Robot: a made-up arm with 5 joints. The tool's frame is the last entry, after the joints.
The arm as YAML. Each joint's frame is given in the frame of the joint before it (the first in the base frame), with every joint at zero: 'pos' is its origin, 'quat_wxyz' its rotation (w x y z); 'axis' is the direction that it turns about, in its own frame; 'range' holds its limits. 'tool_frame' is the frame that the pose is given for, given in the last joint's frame.
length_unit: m
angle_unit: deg
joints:
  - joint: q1
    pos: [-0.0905, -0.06, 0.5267]
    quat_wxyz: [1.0, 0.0, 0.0, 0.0]
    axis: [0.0, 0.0, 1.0]
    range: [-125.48, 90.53]
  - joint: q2
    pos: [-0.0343, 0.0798, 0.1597]
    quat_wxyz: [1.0, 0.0, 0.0, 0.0]
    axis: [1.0, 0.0, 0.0]
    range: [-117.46, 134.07]
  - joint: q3
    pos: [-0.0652, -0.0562, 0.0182]
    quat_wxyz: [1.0, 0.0, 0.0, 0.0]
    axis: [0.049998, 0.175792, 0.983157]
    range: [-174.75, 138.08]
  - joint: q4
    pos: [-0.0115, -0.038, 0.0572]
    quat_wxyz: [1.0, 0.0, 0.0, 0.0]
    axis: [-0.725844, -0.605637, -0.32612]
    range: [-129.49, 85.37]
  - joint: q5
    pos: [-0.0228, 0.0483, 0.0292]
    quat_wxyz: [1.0, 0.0, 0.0, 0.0]
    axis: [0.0, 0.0, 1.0]
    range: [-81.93, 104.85]
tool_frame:
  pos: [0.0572, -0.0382, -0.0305]
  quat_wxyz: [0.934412, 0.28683, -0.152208, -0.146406]
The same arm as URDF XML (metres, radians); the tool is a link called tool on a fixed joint. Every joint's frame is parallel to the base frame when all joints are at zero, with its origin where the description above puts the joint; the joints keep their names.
<robot name="arm">
<joint name="q1" type="revolute"><parent link="base_link"/><child link="link1"/><origin xyz="-0.0905 -0.06 0.5267" rpy="0 0 0"/><axis xyz="0 0 1"/><limit lower="-2.19" upper="1.58"/></joint>
<joint name="q2" type="revolute"><parent link="link1"/><child link="link2"/><origin xyz="-0.0343 0.0798 0.1597" rpy="0 0 0"/><axis xyz="1 0 0"/><limit lower="-2.0501" upper="2.34"/></joint>
<joint name="q3" type="revolute"><parent link="link2"/><child link="link3"/><origin xyz="-0.0652 -0.0562 0.0182" rpy="0 0 0"/><axis xyz="0.049998 0.175792 0.983157"/><limit lower="-3.05" upper="2.41"/></joint>
<joint name="q4" type="revolute"><parent link="link3"/><child link="link4"/><origin xyz="-0.0115 -0.038 0.0572" rpy="0 0 0"/><axis xyz="-0.725844 -0.605637 -0.32612"/><limit lower="-2.26" upper="1.49"/></joint>
<joint name="q5" type="revolute"><parent link="link4"/><child link="link5"/><origin xyz="-0.0228 0.0483 0.0292" rpy="0 0 0"/><axis xyz="0 0 1"/><limit lower="-1.4299" upper="1.83"/></joint>
<joint name="tool_joint" type="fixed"><parent link="link5"/><child link="tool"/><origin xyz="0.0572 -0.0382 -0.0305" rpy="0.6343 -0.2018 -0.3773"/></joint>
<link name="base_link"/>
<link name="link1"/>
<link name="link2"/>
<link name="link3"/>
<link name="link4"/>
<link name="link5"/>
<link name="tool"/>
</robot>

